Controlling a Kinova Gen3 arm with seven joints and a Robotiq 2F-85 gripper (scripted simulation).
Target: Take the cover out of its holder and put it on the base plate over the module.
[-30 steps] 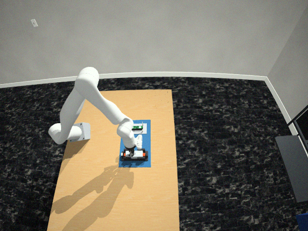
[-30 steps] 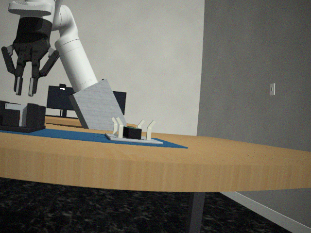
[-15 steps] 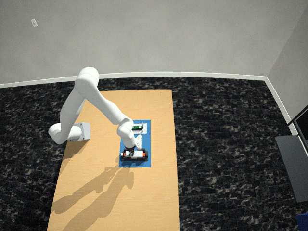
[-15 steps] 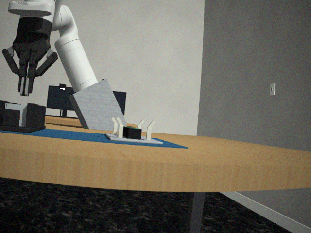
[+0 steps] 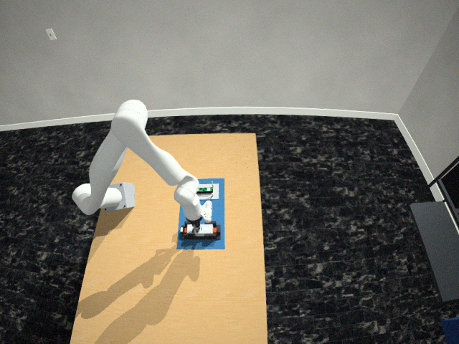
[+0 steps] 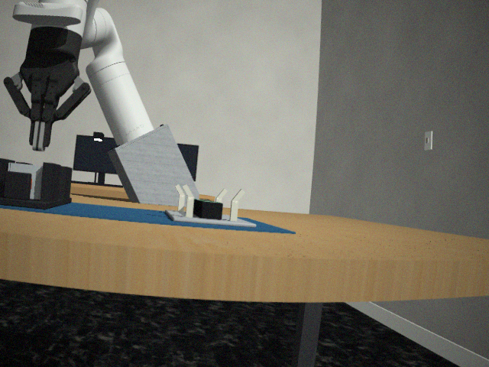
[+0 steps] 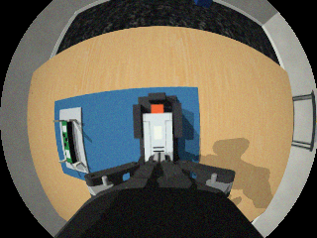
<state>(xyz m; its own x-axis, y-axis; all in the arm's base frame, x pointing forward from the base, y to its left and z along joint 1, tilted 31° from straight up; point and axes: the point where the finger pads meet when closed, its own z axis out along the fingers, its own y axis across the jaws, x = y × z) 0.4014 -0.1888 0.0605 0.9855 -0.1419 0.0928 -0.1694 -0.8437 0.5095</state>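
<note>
Right now my hand is 6 cm above the cover.
</note>
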